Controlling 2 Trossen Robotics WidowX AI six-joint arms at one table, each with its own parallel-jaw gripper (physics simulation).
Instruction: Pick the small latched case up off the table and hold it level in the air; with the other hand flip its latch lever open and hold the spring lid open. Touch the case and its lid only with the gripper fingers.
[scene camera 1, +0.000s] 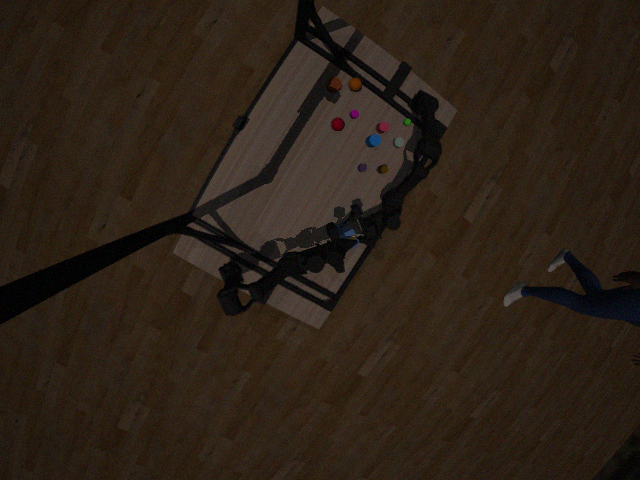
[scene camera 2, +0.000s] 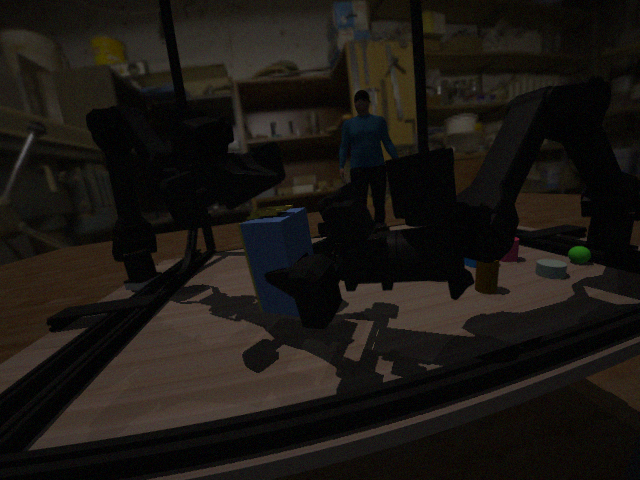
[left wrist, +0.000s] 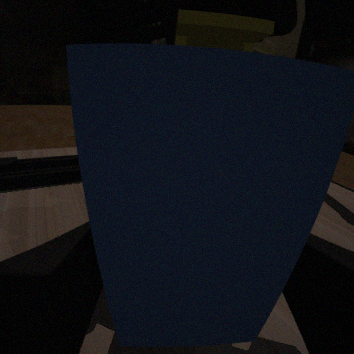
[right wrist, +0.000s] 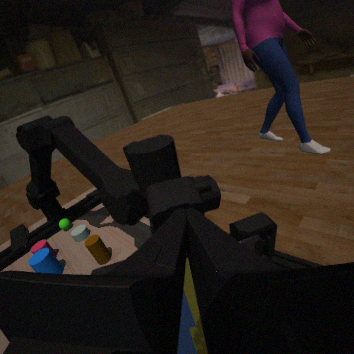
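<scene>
The small blue case hangs a little above the table, tilted slightly. My left gripper is shut on its sides from the right; one black finger shows in front of the case. A yellow lid part shows on the case's top. My right gripper is shut and empty, its fingers pressed together just above the case's top. In the right wrist view only a thin blue and yellow strip shows below the fingers. The latch lever is hidden.
Coloured cylinders and balls stand at the table's far end, among them a red one, a blue one and a brown one. Black frame rails edge the table. People stand beyond, one in blue, one in pink.
</scene>
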